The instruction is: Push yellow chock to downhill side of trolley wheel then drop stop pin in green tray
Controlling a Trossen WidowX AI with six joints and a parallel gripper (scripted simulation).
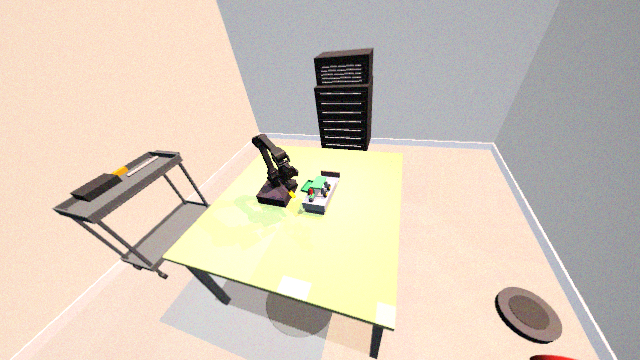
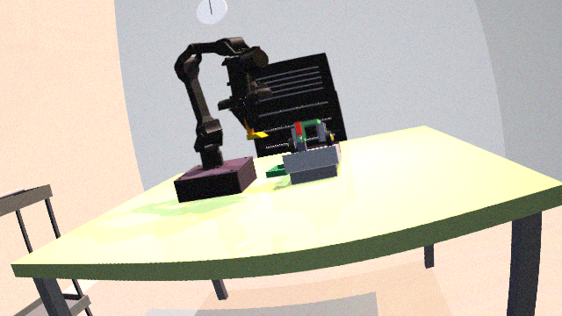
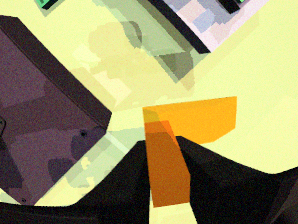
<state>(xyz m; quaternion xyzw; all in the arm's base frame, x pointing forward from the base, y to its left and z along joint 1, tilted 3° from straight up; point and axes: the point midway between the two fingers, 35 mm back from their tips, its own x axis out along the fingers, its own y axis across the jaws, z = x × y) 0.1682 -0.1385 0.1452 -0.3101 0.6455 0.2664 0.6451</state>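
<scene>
My gripper tip is now 20 mm short of the yellow chock, 10 mm to the left of it and 10 mm above it. The rest, counted from my gripper tip: stop pin: 130 mm ahead, 50 mm below, 20 mm to the left; then grey ramp: 160 mm ahead, 130 mm below, 120 mm to the left; then green trolley: 160 mm ahead, 110 mm to the left, 70 mm below.
</scene>
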